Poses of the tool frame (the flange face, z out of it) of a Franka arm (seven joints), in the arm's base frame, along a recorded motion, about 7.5 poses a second.
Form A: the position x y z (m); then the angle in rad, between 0 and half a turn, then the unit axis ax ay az.
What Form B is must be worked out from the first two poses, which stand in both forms.
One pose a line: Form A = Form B
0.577, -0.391, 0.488, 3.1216, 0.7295, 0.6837, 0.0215 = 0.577, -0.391, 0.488, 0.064, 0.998, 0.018, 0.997, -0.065, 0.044
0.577, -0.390, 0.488, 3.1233, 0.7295, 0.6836, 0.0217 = 0.577, -0.390, 0.488, 0.064, 0.998, 0.019, 0.997, -0.065, 0.043
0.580, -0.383, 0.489, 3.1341, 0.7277, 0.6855, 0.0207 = 0.580, -0.383, 0.489, 0.059, 0.998, 0.025, 0.998, -0.060, 0.034
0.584, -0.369, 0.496, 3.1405, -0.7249, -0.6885, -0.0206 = 0.584, -0.369, 0.496, 0.051, 0.998, 0.031, 0.998, -0.052, 0.028
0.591, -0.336, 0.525, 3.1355, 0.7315, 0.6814, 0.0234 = 0.591, -0.336, 0.525, 0.070, 0.997, 0.030, 0.997, -0.071, 0.036
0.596, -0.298, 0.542, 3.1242, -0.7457, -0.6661, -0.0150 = 0.596, -0.298, 0.542, 0.112, 0.993, 0.034, 0.994, -0.113, 0.007
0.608, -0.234, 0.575, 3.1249, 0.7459, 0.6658, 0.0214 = 0.608, -0.234, 0.575, 0.113, 0.993, 0.021, 0.993, -0.113, 0.041
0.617, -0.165, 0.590, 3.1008, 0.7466, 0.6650, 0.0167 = 0.617, -0.165, 0.590, 0.115, 0.993, -0.002, 0.992, -0.115, 0.053
